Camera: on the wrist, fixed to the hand. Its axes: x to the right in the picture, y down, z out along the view.
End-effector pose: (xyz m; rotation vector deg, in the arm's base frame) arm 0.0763 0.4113 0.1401 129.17 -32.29 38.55
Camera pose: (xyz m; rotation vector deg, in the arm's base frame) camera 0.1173 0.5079 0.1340 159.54 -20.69 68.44
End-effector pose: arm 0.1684 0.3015 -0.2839 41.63 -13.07 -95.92
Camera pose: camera 0.1261 0.3281 -0.3764 76.22 -42.12 -84.07
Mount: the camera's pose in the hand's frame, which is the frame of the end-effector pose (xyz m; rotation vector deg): 0.0089 -0.0895 -0.0544 39.47 8.40 3.61
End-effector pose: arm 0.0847 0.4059 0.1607 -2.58 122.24 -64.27
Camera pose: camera 0.0199 0.3856 0.2410 24.52 99.86 -103.17
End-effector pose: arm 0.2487 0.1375 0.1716 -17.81 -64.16 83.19
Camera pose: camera 0.3424 0.1533 0.2165 2.13 -25.63 99.90
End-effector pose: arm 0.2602 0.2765 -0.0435 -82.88 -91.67 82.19
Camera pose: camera 0.2753 0.3163 0.0526 -66.05 -48.13 94.40
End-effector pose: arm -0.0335 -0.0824 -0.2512 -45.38 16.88 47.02
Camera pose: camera 0.0424 -0.1550 -0.2470 -11.14 39.60 37.56
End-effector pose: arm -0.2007 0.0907 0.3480 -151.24 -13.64 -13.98
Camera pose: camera -0.2179 0.1441 0.4369 -110.86 -8.76 -15.69
